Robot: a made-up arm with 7 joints.
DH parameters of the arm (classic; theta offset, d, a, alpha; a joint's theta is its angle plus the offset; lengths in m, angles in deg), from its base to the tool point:
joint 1: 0 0.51 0 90
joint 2: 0 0.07 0 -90
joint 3: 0 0.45 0.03 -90
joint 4: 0 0.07 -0.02 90
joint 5: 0 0.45 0 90
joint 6: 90 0.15 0.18 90
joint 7: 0 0.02 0 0
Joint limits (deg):
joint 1: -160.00..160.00
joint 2: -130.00..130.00
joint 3: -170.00..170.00
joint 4: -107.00..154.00
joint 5: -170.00..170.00
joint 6: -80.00..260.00
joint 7: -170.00..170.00
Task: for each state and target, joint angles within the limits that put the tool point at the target. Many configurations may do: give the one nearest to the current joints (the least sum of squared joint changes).
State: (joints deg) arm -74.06 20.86 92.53 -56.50 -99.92 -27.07 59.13
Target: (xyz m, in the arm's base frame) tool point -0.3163 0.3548 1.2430
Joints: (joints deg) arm -109.92 43.23 122.08 -48.34 -85.45 -55.49 59.13
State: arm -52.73 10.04 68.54 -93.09 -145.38 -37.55 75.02
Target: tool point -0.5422 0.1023 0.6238
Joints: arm -60.91 1.91 59.37 -101.23 -146.96 -43.89 75.02
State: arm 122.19 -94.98 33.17 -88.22 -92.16 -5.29 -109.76
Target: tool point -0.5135 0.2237 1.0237
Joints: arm 152.96 -102.35 -0.86 -76.30 -100.84 5.25 -109.76
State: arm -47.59 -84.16 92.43 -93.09 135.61 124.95 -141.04
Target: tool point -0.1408 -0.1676 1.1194
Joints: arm -56.51 -39.49 49.30 -105.99 160.27 139.02 -141.04
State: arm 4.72 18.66 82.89 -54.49 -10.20 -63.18 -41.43
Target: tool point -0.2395 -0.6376 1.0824
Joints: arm 17.25 34.47 73.53 -72.08 -13.73 -53.67 -41.43
